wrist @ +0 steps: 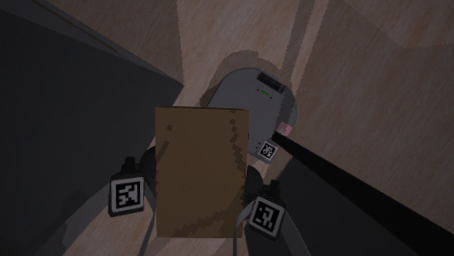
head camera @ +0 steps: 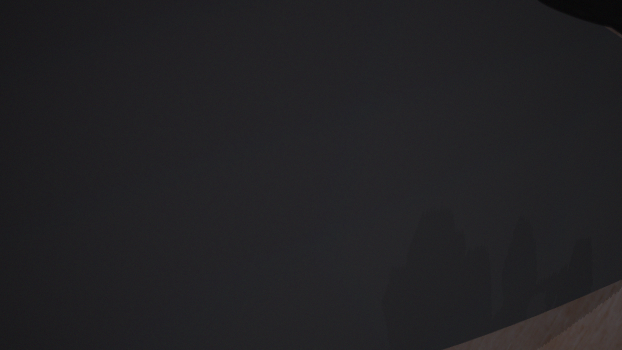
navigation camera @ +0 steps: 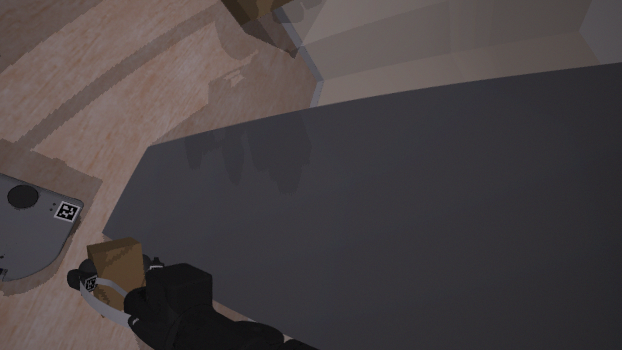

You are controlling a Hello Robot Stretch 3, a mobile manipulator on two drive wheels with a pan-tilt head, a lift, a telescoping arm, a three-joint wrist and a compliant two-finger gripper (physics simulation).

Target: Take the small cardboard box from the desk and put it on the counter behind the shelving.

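Places are measured from the robot's base along level axes (x down, y back, z left), in centimetres.
Pixels of known places: gripper, fingertip midpoint: (navigation camera: pixel 114 266); robot's base, link origin: (navigation camera: pixel 23 195).
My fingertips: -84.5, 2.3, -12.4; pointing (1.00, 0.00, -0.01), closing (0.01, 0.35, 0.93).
For each thing: its top centre in the pictures, then the offset to it from my fingertips, as dx, dy, dz. "pt": a spot on its surface instead. Level surfaces: height alone.
- small cardboard box, top centre: (navigation camera: pixel 123 279) -3.5, +0.8, -0.5
- Dark grey shelving, surface spot: (head camera: pixel 250 150) pt -33.3, -15.1, -18.7
- brown cabinet corner, surface spot: (navigation camera: pixel 250 11) pt +65.4, -154.0, -22.4
- wood floor, surface height: dx +84.5
The small cardboard box (navigation camera: pixel 120 262) (wrist: pixel 202 145) is brown and sits upright between the fingers, at the lower left in the navigation view and at the centre of the wrist view. My gripper (navigation camera: pixel 116 272) (wrist: pixel 203 173) is shut on it, with one fingertip at each side. Dark grey shelving (head camera: pixel 250 150) (navigation camera: pixel 400 200) (wrist: pixel 65 100) fills most of the head view and the right of the navigation view; the box is beside its near end. A brown cabinet corner (navigation camera: pixel 250 11), probably the counter's, shows at the top of the navigation view. The counter's top and the desk cannot be made out.
My base (navigation camera: pixel 37 235) (wrist: pixel 250 100) stands on the wood floor (navigation camera: pixel 150 70). The black mast (wrist: pixel 350 182) crosses the wrist view at the right, with another dark surface (wrist: pixel 320 200) beside it. A pale wall (navigation camera: pixel 400 45) rises beyond the shelving. Shadows fall on the shelving and floor.
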